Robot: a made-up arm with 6 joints.
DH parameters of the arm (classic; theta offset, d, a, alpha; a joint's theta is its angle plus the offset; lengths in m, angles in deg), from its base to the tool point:
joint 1: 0 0.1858 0 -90
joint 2: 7.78 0 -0.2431 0
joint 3: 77.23 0 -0.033 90
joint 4: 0 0.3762 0 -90
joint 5: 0 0 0.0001 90
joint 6: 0 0.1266 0 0
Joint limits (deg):
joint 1: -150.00..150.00
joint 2: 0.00..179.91
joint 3: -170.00..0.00
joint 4: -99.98..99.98
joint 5: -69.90..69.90
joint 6: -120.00..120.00
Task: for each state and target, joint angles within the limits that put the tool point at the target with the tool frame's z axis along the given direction. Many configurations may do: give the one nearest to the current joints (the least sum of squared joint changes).
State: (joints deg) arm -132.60 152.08 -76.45 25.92 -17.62 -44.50
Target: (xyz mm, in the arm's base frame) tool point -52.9 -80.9 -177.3 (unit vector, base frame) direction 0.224 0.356 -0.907
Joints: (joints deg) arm -122.82 141.34 -32.40 -1.43 10.94 -44.50
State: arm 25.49 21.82 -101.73 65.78 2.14 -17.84
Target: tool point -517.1 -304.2 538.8 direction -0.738 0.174 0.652
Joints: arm 37.60 0.13 -131.24 76.79 37.17 -17.84
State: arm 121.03 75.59 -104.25 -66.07 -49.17 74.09
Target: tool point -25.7 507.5 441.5 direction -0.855 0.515 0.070
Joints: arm 79.44 99.58 -91.82 -84.70 -69.78 74.09
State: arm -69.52 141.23 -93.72 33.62 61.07 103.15
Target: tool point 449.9 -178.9 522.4 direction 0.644 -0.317 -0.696
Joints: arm -20.64 98.51 -118.97 -4.26 69.75 103.15
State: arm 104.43 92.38 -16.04 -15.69 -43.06 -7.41
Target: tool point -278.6 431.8 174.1 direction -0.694 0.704 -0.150
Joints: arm 119.11 102.78 -57.11 -27.48 -34.89 -7.41
